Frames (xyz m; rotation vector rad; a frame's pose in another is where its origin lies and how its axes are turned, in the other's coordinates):
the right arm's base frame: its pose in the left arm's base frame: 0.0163 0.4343 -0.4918 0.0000 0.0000 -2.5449
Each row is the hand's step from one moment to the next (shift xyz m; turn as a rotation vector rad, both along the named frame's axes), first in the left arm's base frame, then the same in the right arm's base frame.
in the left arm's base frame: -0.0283 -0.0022 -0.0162 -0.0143 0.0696 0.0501
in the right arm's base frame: 0.0246 -0.0141 -0.0162 -0.0273 -0.0656 0.0501
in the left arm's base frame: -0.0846 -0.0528 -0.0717 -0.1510 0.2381 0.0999
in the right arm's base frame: 0.0996 -0.0039 -0.0717 -0.0089 -0.2818 0.0999
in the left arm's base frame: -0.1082 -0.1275 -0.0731 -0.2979 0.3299 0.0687
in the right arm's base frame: 0.1611 0.0447 -0.0731 0.0610 -0.4403 0.0687
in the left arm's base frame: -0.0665 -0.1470 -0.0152 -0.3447 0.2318 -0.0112
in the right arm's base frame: 0.1376 0.0842 -0.0152 0.1549 -0.3854 -0.0112
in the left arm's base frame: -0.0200 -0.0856 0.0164 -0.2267 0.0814 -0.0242
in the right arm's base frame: 0.0646 0.0596 0.0164 0.1418 -0.1947 -0.0242
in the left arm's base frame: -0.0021 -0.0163 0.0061 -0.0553 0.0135 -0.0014
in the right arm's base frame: 0.0109 0.0123 0.0061 0.0382 -0.0422 -0.0014
